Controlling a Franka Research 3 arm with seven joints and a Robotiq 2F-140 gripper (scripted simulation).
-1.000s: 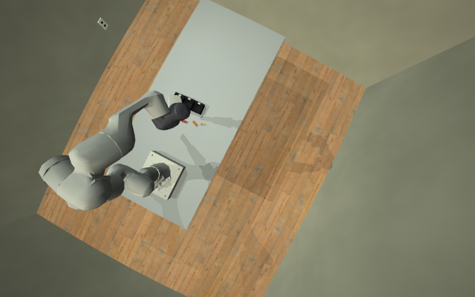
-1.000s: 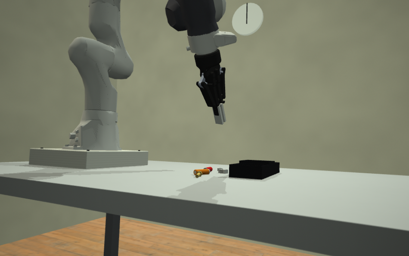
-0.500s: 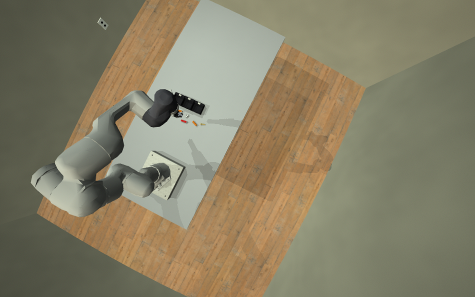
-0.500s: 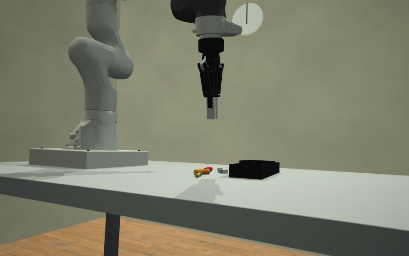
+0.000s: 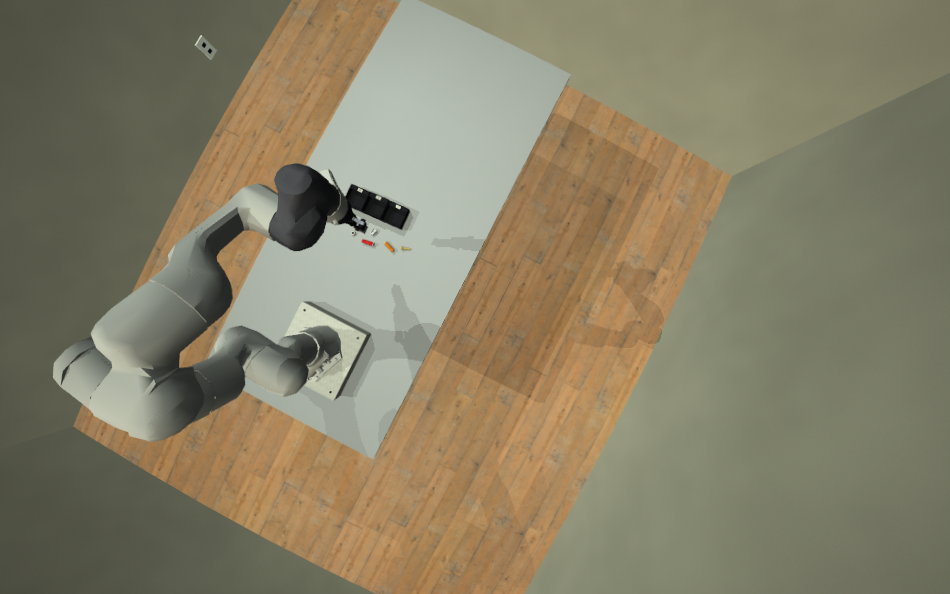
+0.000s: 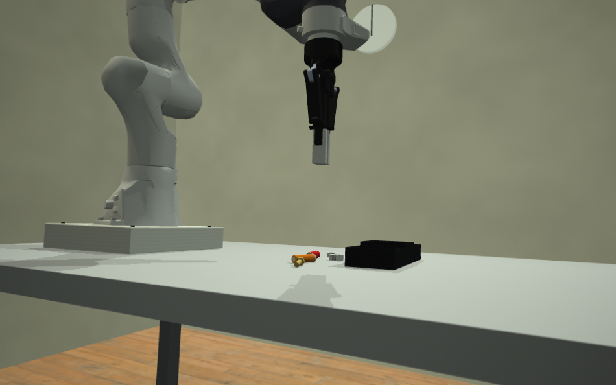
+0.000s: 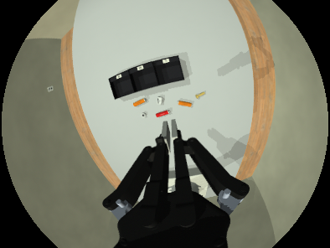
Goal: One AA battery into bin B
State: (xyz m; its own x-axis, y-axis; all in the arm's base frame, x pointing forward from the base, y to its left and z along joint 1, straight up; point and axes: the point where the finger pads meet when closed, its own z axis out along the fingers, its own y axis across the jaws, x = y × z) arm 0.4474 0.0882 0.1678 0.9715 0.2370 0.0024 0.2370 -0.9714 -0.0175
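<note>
The black bin is 100 mm ahead of my hand, 90 mm to the left of it and 200 mm below it. Also, from my hand: grey part: 10 mm ahead, 40 mm to the left, 210 mm below; then yellowish bolt: 30 mm ahead, 100 mm to the right, 210 mm below; then red cylinder: 40 mm behind, 30 mm to the left, 210 mm below.
</note>
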